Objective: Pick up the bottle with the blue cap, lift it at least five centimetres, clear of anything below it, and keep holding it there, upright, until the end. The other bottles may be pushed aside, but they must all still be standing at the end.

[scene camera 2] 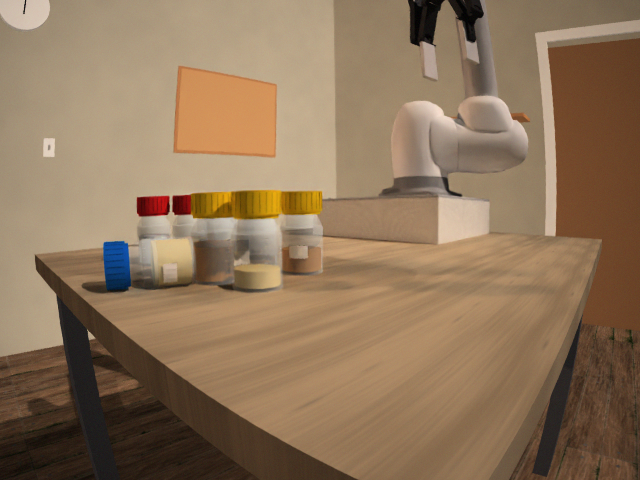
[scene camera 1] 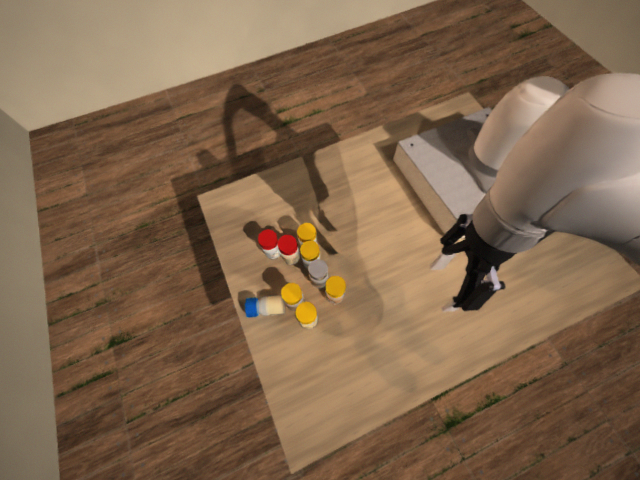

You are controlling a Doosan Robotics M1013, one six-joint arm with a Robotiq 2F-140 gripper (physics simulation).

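Note:
The bottle with the blue cap lies on its side near the table's left edge in the first view, its cap pointing to that edge and its base close to a yellow-capped bottle. Another yellow-capped bottle stands beside that one. Two red-capped bottles, a grey-capped bottle and more yellow-capped bottles stand nearby. My gripper is open and empty, high above the table and well away from the bottles, towards the robot's base.
The wooden table carries the bottles near one edge. The robot's base block stands on the table beyond them. The arm reaches over the base's side of the table.

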